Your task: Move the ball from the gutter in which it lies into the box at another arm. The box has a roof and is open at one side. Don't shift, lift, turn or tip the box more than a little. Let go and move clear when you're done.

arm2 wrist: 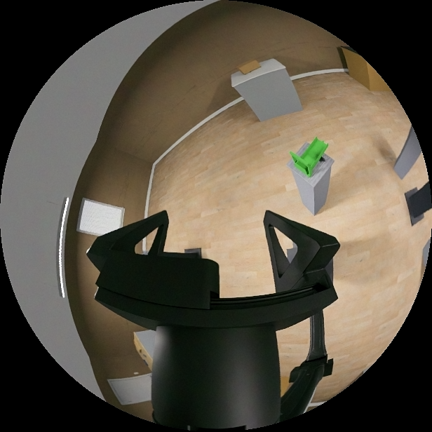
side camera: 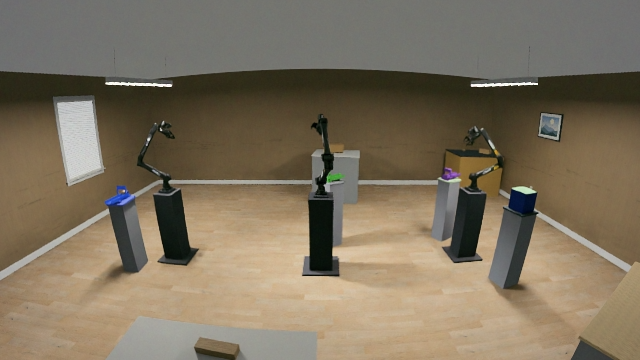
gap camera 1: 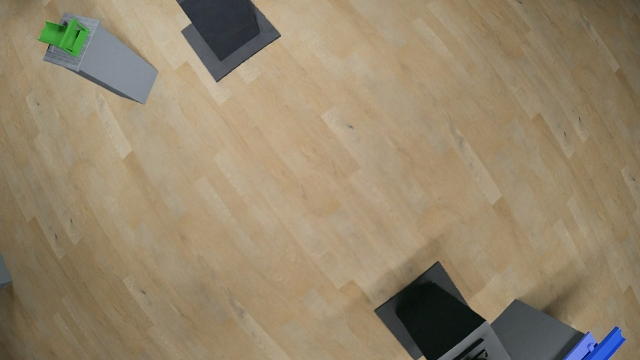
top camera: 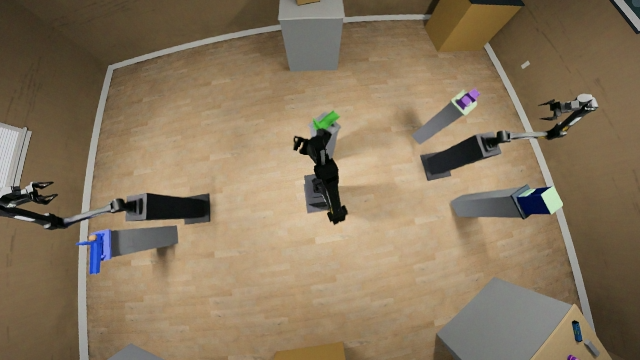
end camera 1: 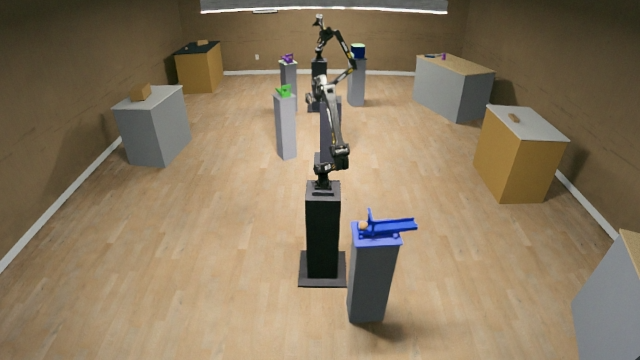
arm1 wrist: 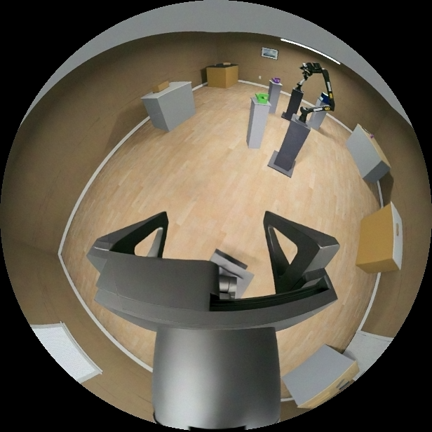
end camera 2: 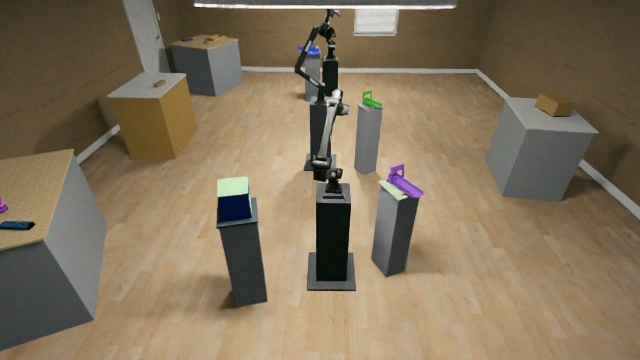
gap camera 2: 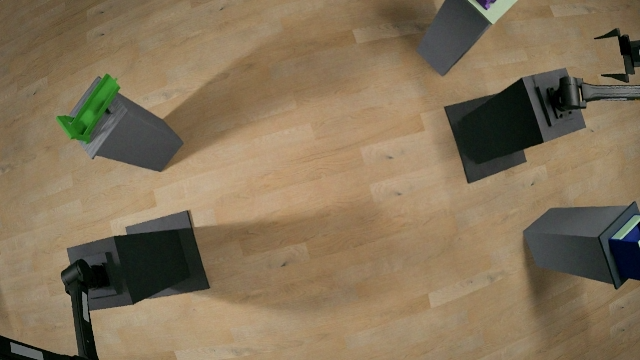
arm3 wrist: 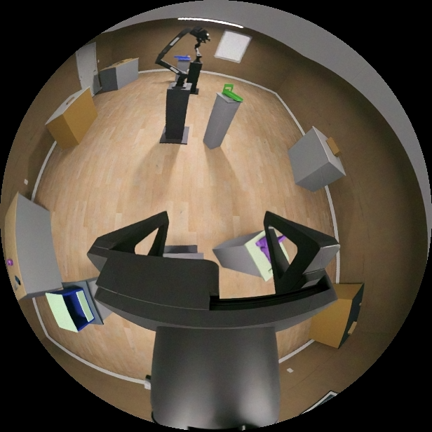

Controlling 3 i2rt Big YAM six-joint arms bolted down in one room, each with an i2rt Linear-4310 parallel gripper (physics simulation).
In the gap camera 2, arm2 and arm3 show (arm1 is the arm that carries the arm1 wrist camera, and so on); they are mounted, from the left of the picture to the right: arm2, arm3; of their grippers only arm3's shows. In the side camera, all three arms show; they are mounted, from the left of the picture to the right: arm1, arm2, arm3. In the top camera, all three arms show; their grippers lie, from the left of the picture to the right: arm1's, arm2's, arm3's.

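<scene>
The orange ball (end camera 1: 363, 225) (top camera: 92, 238) lies in one end of the blue gutter (end camera 1: 395, 226) (top camera: 95, 260) (side camera: 119, 201), on a pedestal beside arm1. The dark blue box (end camera 2: 235, 207) (side camera: 522, 201) (top camera: 536, 202) with a pale green roof stands upright on a pedestal beside arm3; its open side shows in the arm3 wrist view. Arm1's gripper (arm1 wrist: 216, 215) (top camera: 53, 190) is open and empty, raised away from the ball. Arm2's gripper (arm2 wrist: 216, 215) is open and empty, high up. Arm3's gripper (arm3 wrist: 216, 215) (gap camera 2: 598, 57) (top camera: 541, 111) is open and empty, away from the box.
A green gutter (arm2 wrist: 311, 157) (gap camera 2: 95, 107) stands on a pedestal by arm2. A purple gutter (end camera 2: 407, 184) (top camera: 467, 100) stands on a pedestal by arm3, across from the box. Large cabinets, such as a grey one (side camera: 350, 175) and a yellow one (end camera 1: 520, 165), stand near the walls.
</scene>
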